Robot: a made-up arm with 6 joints. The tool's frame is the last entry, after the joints.
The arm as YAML. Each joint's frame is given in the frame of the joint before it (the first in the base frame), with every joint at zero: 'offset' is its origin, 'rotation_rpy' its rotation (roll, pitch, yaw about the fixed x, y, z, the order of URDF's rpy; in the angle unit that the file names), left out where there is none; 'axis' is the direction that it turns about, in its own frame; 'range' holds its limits. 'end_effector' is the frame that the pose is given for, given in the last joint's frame.
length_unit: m
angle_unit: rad
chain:
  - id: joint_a
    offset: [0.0, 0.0, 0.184]
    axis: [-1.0, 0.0, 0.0]
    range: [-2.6, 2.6]
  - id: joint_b
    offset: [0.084, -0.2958, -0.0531]
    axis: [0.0, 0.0, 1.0]
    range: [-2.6, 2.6]
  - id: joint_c
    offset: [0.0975, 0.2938, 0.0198]
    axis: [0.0, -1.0, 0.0]
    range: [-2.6, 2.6]
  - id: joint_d
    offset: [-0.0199, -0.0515, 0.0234]
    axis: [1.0, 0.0, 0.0]
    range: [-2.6, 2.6]
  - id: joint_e
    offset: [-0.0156, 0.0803, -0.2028]
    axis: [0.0, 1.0, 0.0]
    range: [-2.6, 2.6]
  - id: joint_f
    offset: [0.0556, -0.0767, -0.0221]
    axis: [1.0, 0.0, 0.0]
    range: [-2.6, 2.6]
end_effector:
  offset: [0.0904, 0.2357, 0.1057]
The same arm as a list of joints. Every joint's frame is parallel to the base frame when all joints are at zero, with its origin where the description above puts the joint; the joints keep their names.
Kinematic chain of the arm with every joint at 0, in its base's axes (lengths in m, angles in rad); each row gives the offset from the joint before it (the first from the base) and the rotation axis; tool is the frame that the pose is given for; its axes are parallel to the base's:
joint_a: xyz 0.0000 0.0000 0.1840 axis -x
joint_b: xyz 0.0840 -0.2958 -0.0531 axis +z
joint_c: xyz 0.0975 0.2938 0.0198 axis -y
joint_d: xyz -0.0199 -0.0515 0.0234 axis +x
joint_e: xyz -0.0156 0.0803 -0.2028 axis +y
joint_f: xyz 0.0556 -0.0767 -0.0221 axis +x
tool: xyz 0.0904 0.2357 0.1057
Joint limits (rad, base to tool): -2.6000..2.6000 -2.6000..2.6000 -2.6000..2.6000 -2.6000..2.6000 -2.6000..2.6000 -2.6000..2.6000

